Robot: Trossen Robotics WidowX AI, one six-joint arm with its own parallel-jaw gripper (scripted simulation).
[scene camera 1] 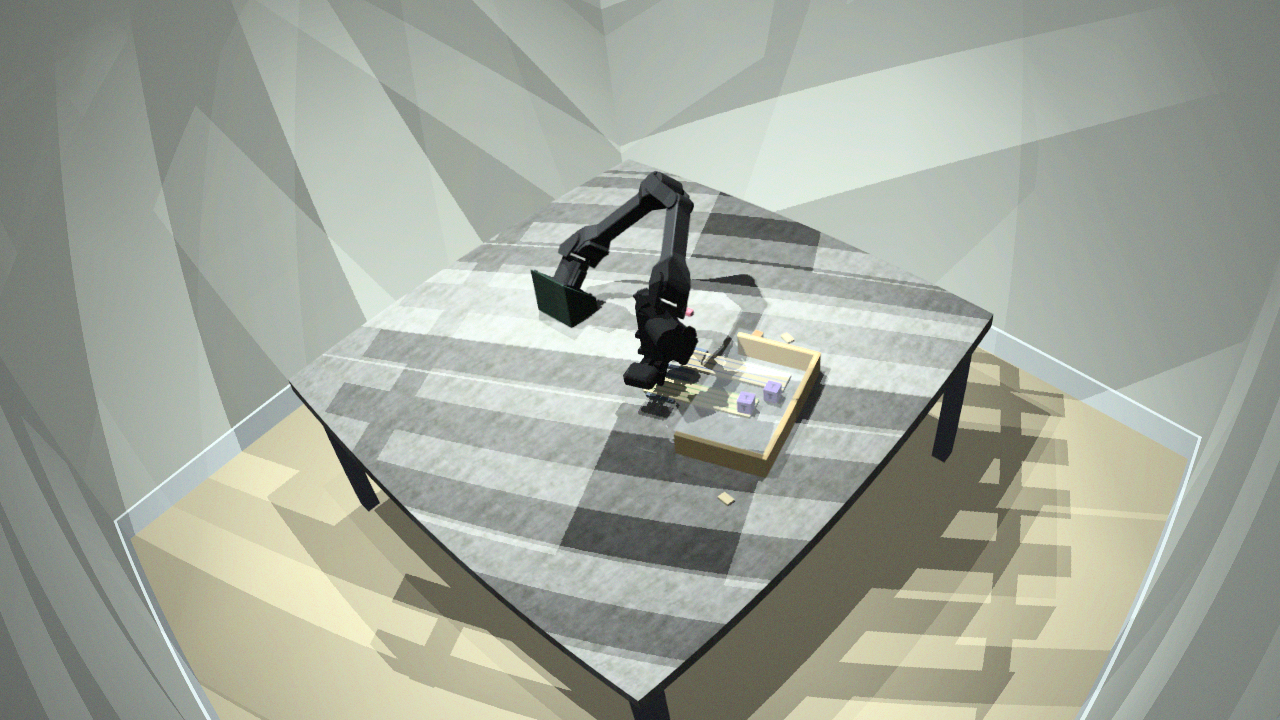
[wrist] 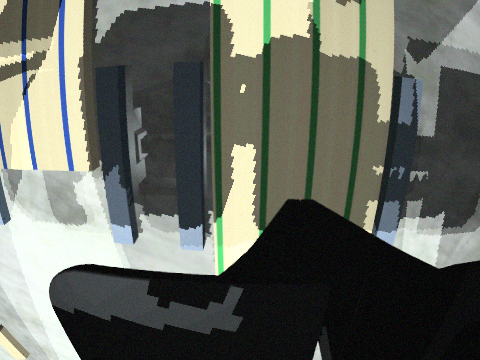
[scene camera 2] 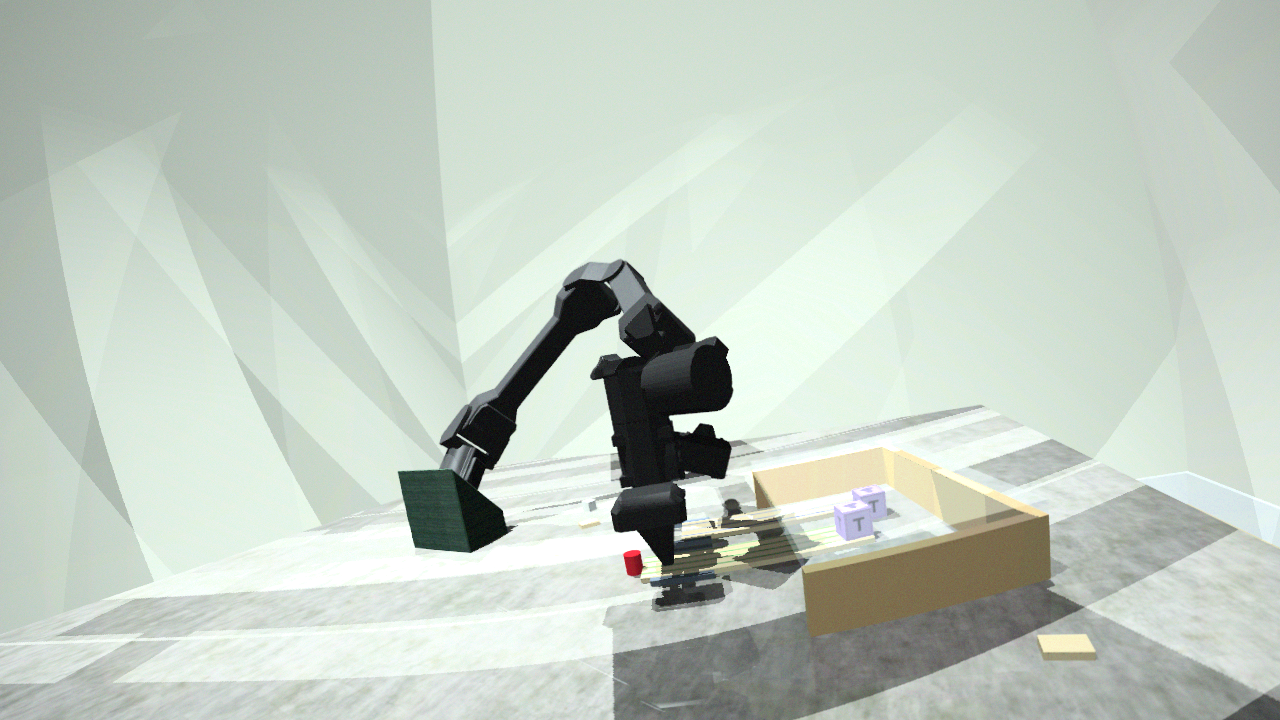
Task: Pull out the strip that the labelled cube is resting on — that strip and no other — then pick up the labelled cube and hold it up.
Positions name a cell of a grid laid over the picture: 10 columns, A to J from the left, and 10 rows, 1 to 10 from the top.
Labels:
my gripper: scene camera 1 F6; wrist G6; scene camera 2 F8

